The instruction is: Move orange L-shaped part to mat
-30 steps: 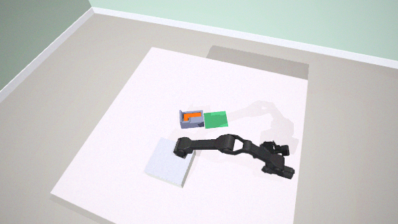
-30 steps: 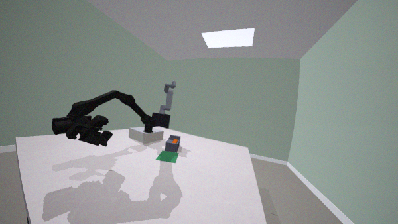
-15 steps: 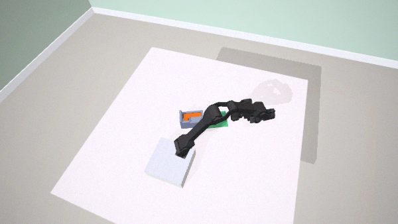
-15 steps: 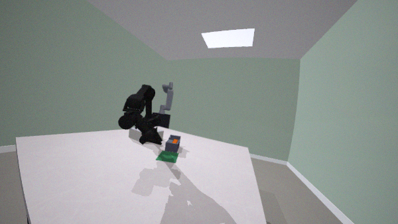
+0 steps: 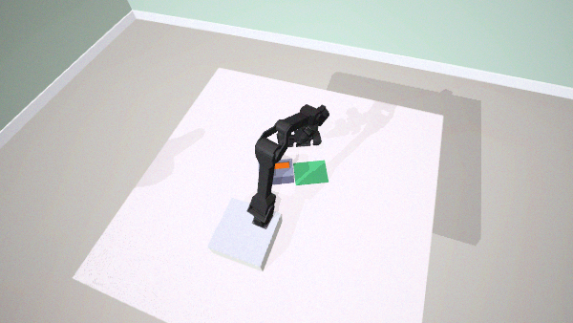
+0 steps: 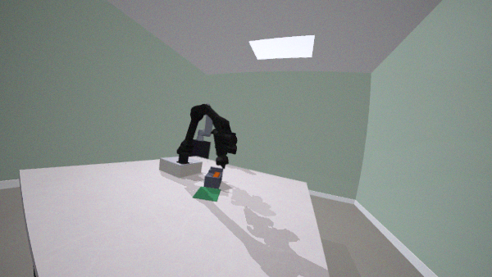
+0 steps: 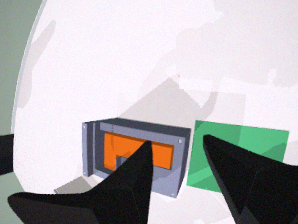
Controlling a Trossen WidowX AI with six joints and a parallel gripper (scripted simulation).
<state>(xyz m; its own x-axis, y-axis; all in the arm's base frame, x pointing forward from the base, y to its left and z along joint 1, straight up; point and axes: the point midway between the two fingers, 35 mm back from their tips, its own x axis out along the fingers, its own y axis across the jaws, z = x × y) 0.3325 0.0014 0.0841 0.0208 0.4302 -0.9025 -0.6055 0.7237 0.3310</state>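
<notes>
My gripper tip is 100 mm past the orange L-shaped part, 50 mm to the right of it and 90 mm above it. The rest, counted from my gripper tip: green mat (20 mm behind, 90 mm to the right, 150 mm below).
</notes>
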